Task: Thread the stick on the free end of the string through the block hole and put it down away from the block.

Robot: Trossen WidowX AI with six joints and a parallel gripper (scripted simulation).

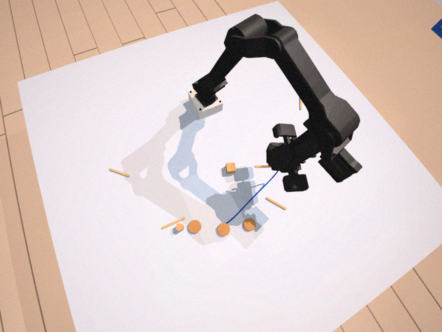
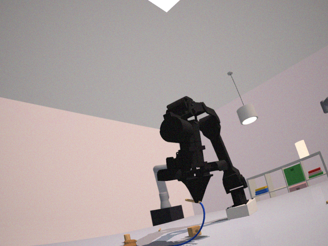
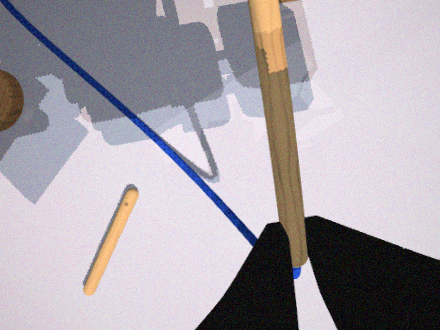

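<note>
Now: the wooden block 100 mm behind my gripper tip, 80 mm to the right of it and 90 mm below it. The rest, counted from my gripper tip: round wooden button: 40 mm ahead, 230 mm to the right, 100 mm below; then thin stick: 10 mm behind, 10 mm to the right.
</note>
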